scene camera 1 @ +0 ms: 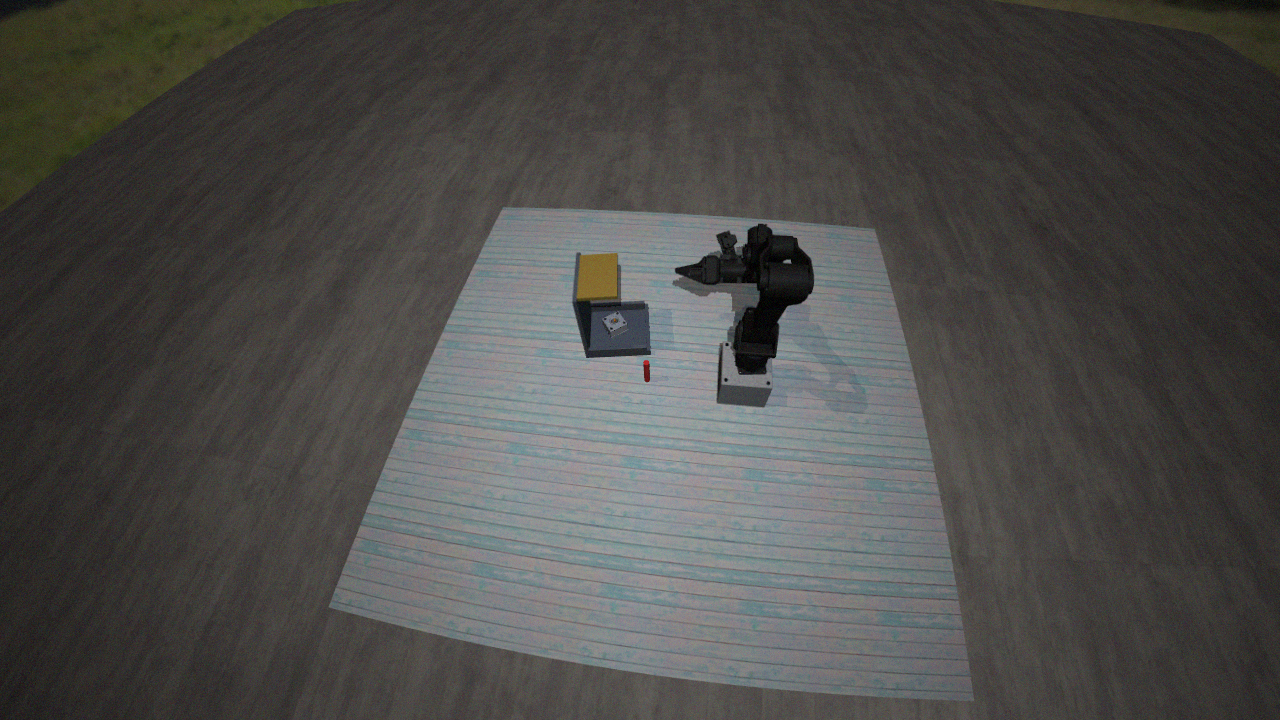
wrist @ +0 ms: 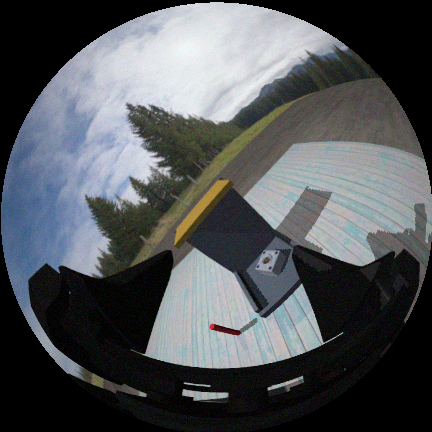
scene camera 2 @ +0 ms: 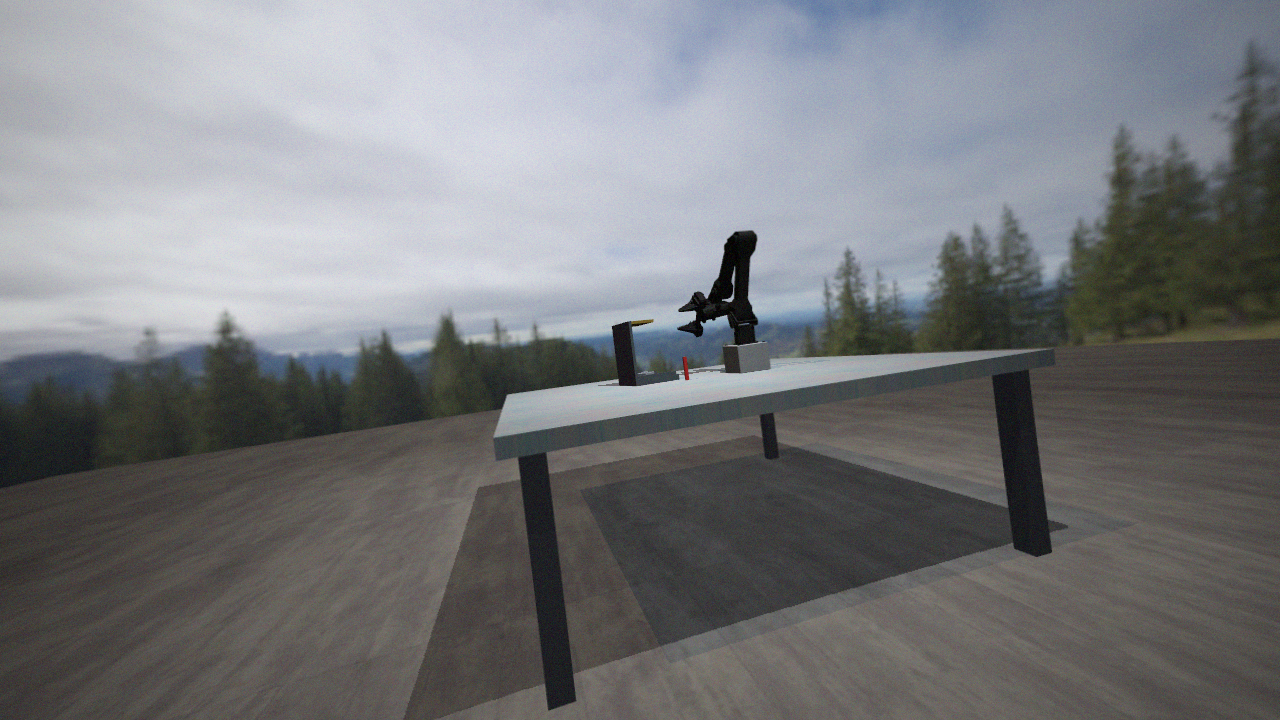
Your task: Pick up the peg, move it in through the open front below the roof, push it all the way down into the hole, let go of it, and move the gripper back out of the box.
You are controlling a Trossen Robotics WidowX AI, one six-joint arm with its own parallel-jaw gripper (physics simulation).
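Frame: origin at the arm's base, x left, y back, z up, level; metres.
Where they show: gripper, fingertip midpoint: [scene camera 1: 678, 270] [wrist: 234, 255] [scene camera 2: 678, 320]; arm's base, origin of the base link: [scene camera 1: 750, 362] [scene camera 2: 746, 343].
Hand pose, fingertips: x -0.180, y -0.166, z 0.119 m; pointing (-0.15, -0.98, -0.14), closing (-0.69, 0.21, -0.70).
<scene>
Things, the pixels of their top centre, and the offset from my fingertips.
- red peg, middle of its top: [wrist: 211, 325] [scene camera 1: 646, 362] [scene camera 2: 684, 356] dx +0.166, dy -0.078, dz -0.138 m
- yellow roof, middle of its top: [wrist: 199, 211] [scene camera 1: 610, 274] [scene camera 2: 641, 321] dx +0.013, dy -0.158, dz +0.006 m
- light block with the hole, middle of its top: [wrist: 265, 258] [scene camera 1: 614, 320] dx +0.004, dy -0.166, dz -0.177 m
A red peg [scene camera 1: 646, 370] [scene camera 2: 686, 368] [wrist: 226, 329] stands upright on the table, outside the box and near its front corner. The box has a grey floor [scene camera 1: 633, 342] [wrist: 280, 296], a dark back wall [scene camera 2: 623, 354] [wrist: 234, 230] and a yellow roof [scene camera 1: 597, 275] [scene camera 2: 640, 322] [wrist: 204, 212]. A light block with the hole [scene camera 1: 614, 323] [wrist: 268, 261] sits on the box floor, turned at an angle. My gripper [scene camera 1: 677, 270] [scene camera 2: 687, 318] [wrist: 234, 255] is open and empty, held above the table to the right of the box in the scene views, apart from the peg.
The arm's base block [scene camera 1: 743, 388] [scene camera 2: 746, 357] stands on the table [scene camera 1: 644, 537] [scene camera 2: 760, 398] [wrist: 190, 295] to the right of the peg. The box's back wall and roof stand up as obstacles, and a low side wall [wrist: 250, 294] edges its floor.
</scene>
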